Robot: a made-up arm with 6 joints.
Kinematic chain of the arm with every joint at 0, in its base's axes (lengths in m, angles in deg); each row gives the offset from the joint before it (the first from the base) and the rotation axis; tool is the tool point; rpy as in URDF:
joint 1: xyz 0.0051 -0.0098 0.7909 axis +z
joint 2: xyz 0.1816 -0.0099 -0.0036 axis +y
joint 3: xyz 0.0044 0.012 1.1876 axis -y
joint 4: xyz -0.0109 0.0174 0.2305 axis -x
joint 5: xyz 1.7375 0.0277 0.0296 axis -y
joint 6: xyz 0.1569 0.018 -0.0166 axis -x
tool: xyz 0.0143 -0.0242 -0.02 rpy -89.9 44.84 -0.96
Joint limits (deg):
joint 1: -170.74..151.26
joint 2: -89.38..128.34
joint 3: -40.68..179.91
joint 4: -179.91..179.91
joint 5: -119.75..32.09
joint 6: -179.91..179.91
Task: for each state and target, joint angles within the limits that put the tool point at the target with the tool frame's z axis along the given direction. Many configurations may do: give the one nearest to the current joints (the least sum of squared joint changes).
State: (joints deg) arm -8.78 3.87 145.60 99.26 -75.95 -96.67
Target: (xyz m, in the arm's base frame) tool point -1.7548 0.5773 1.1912 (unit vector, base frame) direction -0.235 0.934 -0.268
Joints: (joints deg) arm -21.86 -16.87 179.91 117.29 -42.46 -116.06
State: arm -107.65 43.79 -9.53 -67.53 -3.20 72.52
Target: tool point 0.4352 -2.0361 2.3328 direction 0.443 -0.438 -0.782
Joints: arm -77.13 0.93 1.13 -36.61 31.20 101.56
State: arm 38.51 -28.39 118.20 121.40 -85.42 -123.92
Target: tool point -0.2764 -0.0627 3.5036 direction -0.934 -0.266 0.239
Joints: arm -6.55 5.30 110.65 84.23 -119.75 -146.59
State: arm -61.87 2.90 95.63 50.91 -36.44 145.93
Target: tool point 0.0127 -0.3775 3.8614 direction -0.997 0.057 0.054
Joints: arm -103.10 11.41 96.04 40.45 3.87 130.01
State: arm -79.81 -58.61 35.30 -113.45 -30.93 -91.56
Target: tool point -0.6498 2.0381 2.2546 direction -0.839 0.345 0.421
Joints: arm -68.49 -88.88 30.31 -93.49 -45.73 -67.43
